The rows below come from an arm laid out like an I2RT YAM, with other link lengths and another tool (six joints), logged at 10 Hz.
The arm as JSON. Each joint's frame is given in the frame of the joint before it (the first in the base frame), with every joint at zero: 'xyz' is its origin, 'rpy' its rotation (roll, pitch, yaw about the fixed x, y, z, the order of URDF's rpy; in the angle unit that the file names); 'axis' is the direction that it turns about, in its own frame. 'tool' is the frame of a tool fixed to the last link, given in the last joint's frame.
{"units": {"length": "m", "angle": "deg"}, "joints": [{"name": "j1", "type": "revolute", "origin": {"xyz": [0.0, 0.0, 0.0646], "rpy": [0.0, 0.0, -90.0]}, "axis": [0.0, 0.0, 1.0]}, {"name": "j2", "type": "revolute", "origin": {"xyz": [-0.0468, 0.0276, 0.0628], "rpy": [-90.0, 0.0, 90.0]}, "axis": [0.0, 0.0, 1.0]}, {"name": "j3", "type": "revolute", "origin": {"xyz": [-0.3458, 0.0, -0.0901], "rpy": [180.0, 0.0, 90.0]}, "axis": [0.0, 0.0, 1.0]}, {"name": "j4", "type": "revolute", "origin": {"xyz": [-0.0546, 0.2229, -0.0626], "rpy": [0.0, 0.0, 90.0]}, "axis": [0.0, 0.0, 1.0]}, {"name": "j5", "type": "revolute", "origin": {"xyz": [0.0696, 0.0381, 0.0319], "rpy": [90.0, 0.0, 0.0]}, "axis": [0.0, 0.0, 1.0]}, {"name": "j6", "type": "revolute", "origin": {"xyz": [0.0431, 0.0, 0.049], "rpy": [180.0, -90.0, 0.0]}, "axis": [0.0, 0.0, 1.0]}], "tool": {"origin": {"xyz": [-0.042, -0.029, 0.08], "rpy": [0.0, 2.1, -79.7]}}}
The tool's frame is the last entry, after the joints.
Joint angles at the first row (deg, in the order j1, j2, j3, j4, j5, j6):
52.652, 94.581, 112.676, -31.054, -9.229, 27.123
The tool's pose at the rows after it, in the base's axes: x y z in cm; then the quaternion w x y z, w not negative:
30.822 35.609 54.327 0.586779 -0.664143 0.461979 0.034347
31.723 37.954 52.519 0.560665 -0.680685 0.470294 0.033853
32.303 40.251 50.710 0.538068 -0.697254 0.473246 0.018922
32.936 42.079 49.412 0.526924 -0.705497 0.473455 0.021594
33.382 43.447 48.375 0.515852 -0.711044 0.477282 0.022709
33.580 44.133 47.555 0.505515 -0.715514 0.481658 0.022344
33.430 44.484 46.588 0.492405 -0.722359 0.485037 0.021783
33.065 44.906 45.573 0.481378 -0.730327 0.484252 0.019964
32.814 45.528 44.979 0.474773 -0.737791 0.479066 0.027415
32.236 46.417 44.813 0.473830 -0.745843 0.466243 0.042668
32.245 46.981 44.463 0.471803 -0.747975 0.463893 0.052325
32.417 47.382 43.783 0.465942 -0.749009 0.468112 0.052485
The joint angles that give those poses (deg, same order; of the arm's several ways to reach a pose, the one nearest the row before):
54.706, 98.693, 115.795, -33.871, -5.310, 26.789
55.583, 103.178, 119.985, -37.228, -4.681, 26.688
56.976, 107.307, 123.394, -39.710, -2.494, 25.549
57.441, 110.654, 126.275, -40.741, -2.636, 25.489
57.895, 113.550, 129.450, -42.490, -2.365, 25.772
58.182, 115.147, 131.083, -43.896, -2.043, 26.008
58.573, 115.662, 130.731, -44.762, -1.759, 26.092
59.193, 115.730, 129.151, -44.579, -1.388, 25.829
59.512, 116.399, 129.406, -44.986, -2.368, 25.598
60.028, 117.036, 130.197, -45.162, -4.310, 25.228
60.067, 117.914, 131.068, -45.324, -5.425, 25.484
60.183, 118.814, 131.462, -45.555, -5.208, 25.847

